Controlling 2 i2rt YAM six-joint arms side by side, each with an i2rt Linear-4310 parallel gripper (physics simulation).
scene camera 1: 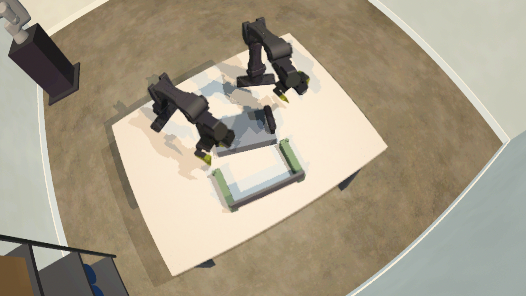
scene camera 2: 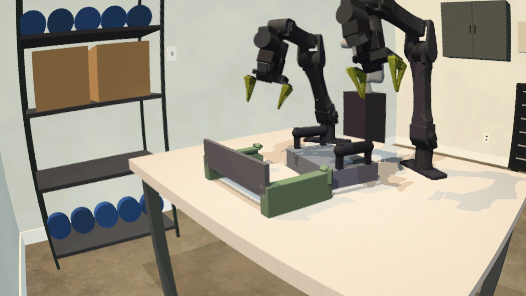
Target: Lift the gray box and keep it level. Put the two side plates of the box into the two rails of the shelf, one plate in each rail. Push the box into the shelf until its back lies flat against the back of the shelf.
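Seen in the pictures: left gripper, fingertip midpoint: [scene camera 1: 297,95] [scene camera 2: 379,95]; right gripper, fingertip midpoint: [scene camera 1: 215,155] [scene camera 2: 262,105]; left arm's base, link origin: [scene camera 1: 255,80] [scene camera 2: 422,170]; right arm's base, link origin: [scene camera 1: 165,115] [scene camera 2: 327,141].
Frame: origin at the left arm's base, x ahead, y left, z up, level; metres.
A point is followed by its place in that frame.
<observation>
The gray box [scene camera 1: 245,133] @(x 0.333, y -0.067, z 0.058 m) [scene camera 2: 354,175] @(x 0.293, y 0.056, z 0.035 m) lies level on the table. Its handle at the right in scene camera 1 [scene camera 1: 269,119] @(x 0.309, y 0.042, z 0.121 m) is the nearer handle in scene camera 2 [scene camera 2: 353,148] @(x 0.304, y 0.063, z 0.112 m); the other handle [scene camera 2: 310,131] @(x 0.335, y -0.185, z 0.111 m) is hidden in scene camera 1 by the right arm. The shelf has two green rails [scene camera 1: 223,187] @(x 0.576, y -0.174, z 0.070 m) [scene camera 1: 291,157] @(x 0.471, y 0.119, z 0.071 m) [scene camera 2: 300,192] @(x 0.474, y 0.140, z 0.041 m) and a dark back [scene camera 1: 269,191] @(x 0.613, y 0.013, z 0.084 m) [scene camera 2: 235,165] @(x 0.604, y 0.038, z 0.087 m); the box is outside it. My left gripper [scene camera 1: 296,90] @(x 0.285, y 0.158, z 0.258 m) [scene camera 2: 380,93] @(x 0.285, y 0.158, z 0.258 m) is open and empty, above and beyond the nearer handle. My right gripper [scene camera 1: 216,153] @(x 0.488, y -0.178, z 0.201 m) [scene camera 2: 264,104] @(x 0.488, y -0.178, z 0.201 m) is open and empty, above the box's left end.
The shelf stands on the pale table [scene camera 1: 340,135] @(x 0.357, y 0.377, z 0.000 m) [scene camera 2: 400,235] @(x 0.324, y 0.347, z 0.000 m) beside the box, its open side facing the box. A tall rack [scene camera 2: 165,125] with cartons and blue discs stands on the floor behind. A dark pedestal [scene camera 1: 42,62] [scene camera 2: 364,115] stands beyond the table.
</observation>
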